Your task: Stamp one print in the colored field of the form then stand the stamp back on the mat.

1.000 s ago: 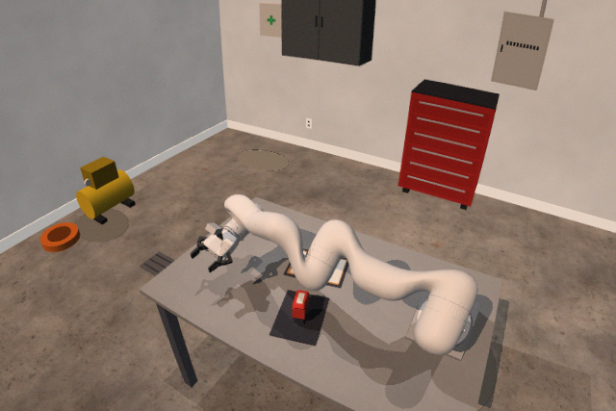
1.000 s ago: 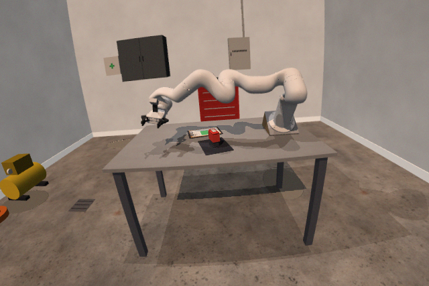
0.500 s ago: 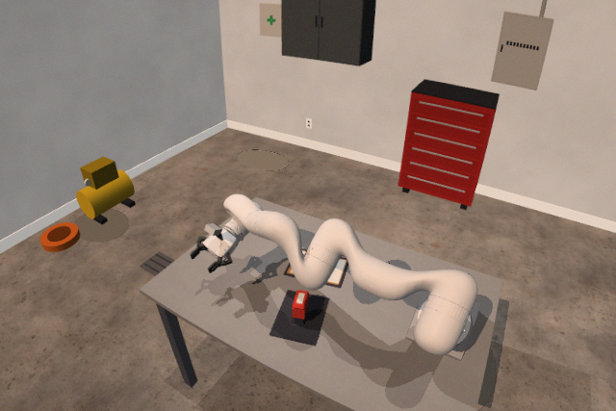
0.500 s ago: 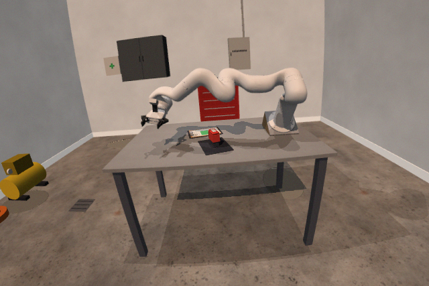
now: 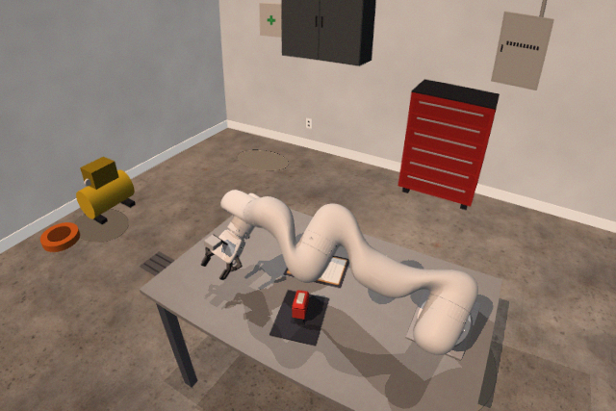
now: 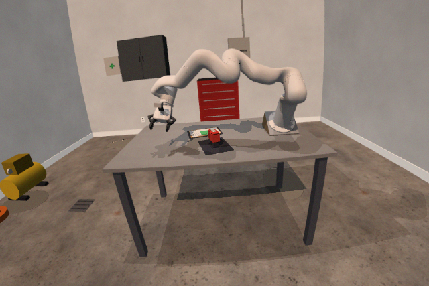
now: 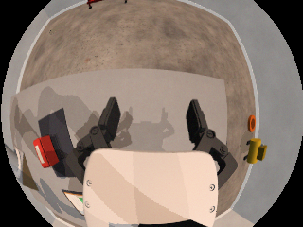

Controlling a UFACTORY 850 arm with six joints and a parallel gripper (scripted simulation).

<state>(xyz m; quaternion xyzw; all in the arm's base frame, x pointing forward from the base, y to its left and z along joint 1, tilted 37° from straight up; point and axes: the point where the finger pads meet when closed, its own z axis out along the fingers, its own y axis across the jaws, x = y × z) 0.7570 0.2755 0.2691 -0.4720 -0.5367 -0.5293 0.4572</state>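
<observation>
The red stamp is 290 mm behind my hand, 150 mm to the right of it and 120 mm below it. Round my hand: dark mat (290 mm behind, 170 mm below, 150 mm to the right); form (400 mm to the right, 170 mm below, 170 mm behind).
</observation>
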